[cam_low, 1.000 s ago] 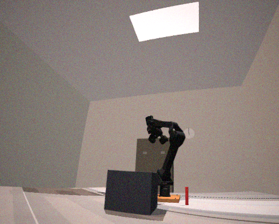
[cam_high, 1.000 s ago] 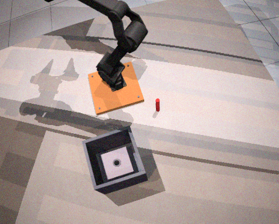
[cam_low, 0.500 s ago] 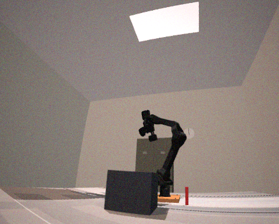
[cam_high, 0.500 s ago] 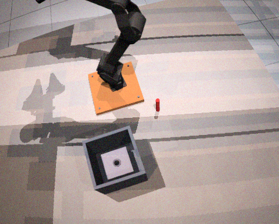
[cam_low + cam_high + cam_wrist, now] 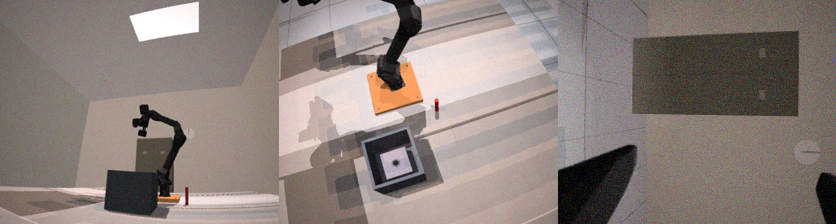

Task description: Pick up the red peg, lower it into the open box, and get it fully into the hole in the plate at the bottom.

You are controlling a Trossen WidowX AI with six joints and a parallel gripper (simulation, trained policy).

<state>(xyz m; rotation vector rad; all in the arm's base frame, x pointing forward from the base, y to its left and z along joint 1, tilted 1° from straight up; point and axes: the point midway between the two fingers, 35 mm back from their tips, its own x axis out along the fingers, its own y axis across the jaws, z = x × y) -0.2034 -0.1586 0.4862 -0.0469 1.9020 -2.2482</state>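
My gripper tip is 460 mm above the red peg, 410 mm short of it and 270 mm to the right of it. The rest, counted from my gripper tip: pale plate (550 mm ahead, 460 mm below, 50 mm to the left).
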